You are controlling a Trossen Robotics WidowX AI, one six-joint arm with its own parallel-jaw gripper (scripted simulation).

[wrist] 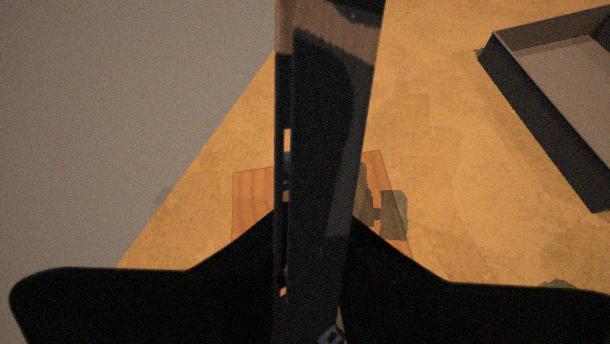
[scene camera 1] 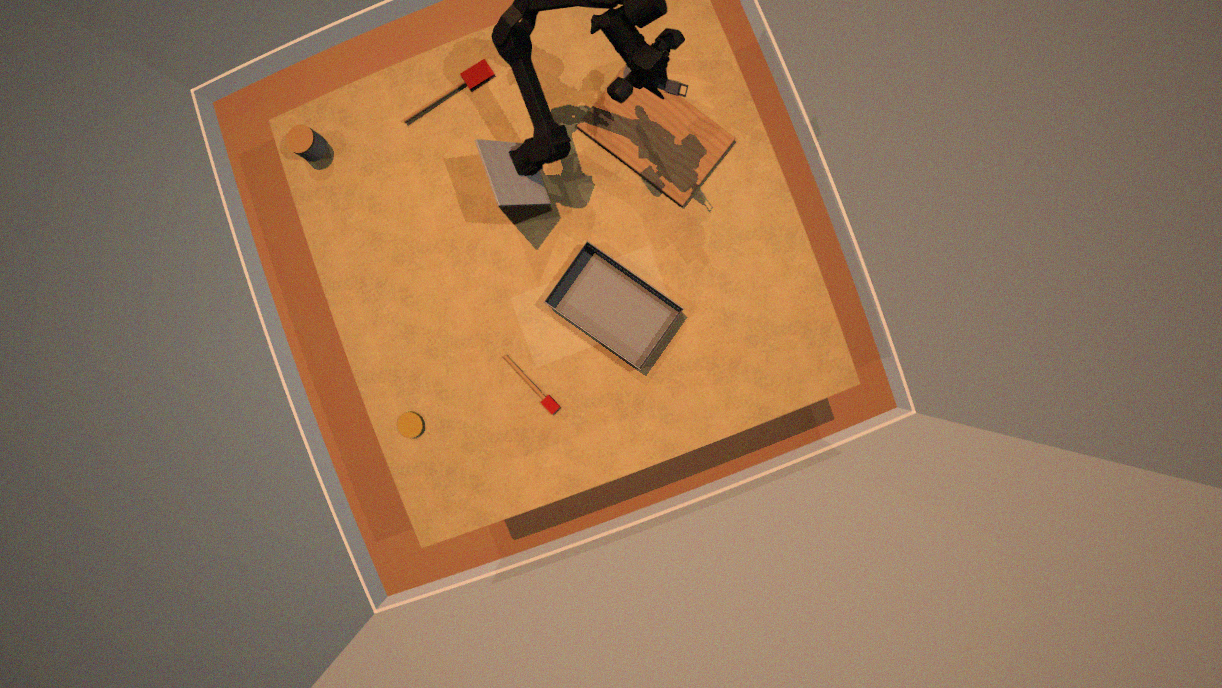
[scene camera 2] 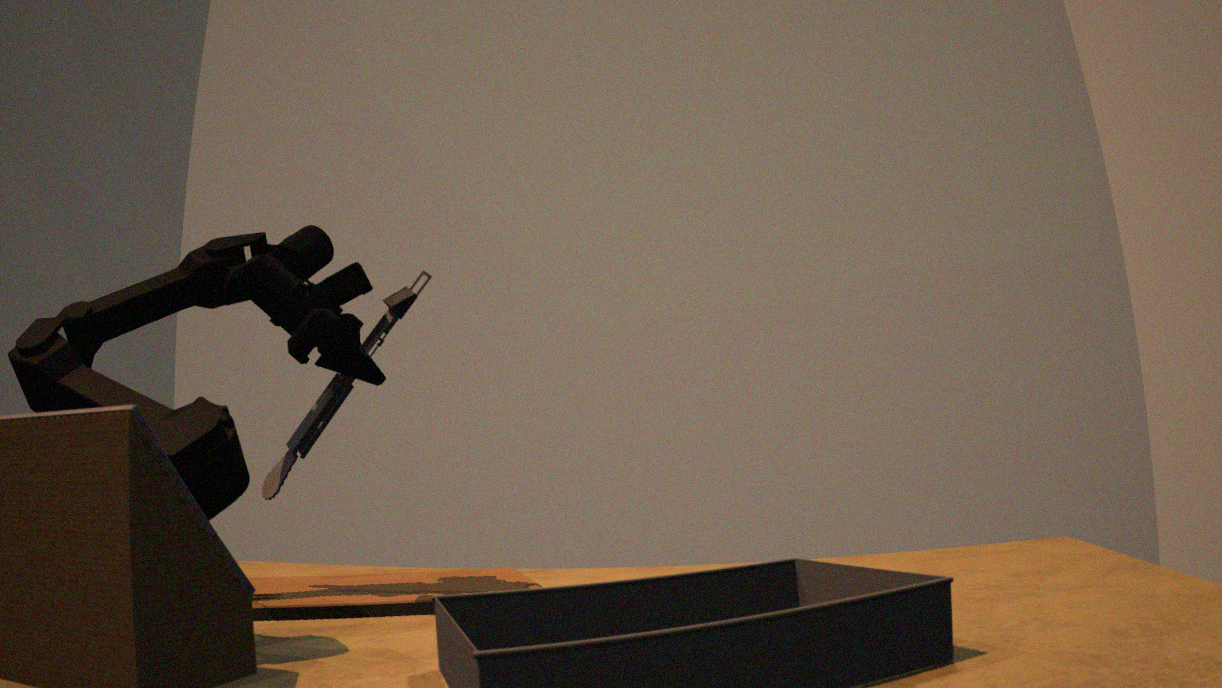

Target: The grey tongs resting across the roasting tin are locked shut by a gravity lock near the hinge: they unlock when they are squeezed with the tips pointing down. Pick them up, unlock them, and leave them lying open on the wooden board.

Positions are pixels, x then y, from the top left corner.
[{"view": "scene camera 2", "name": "gripper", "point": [382, 382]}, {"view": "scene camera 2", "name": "wooden board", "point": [318, 597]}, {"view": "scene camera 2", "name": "roasting tin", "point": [793, 615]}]
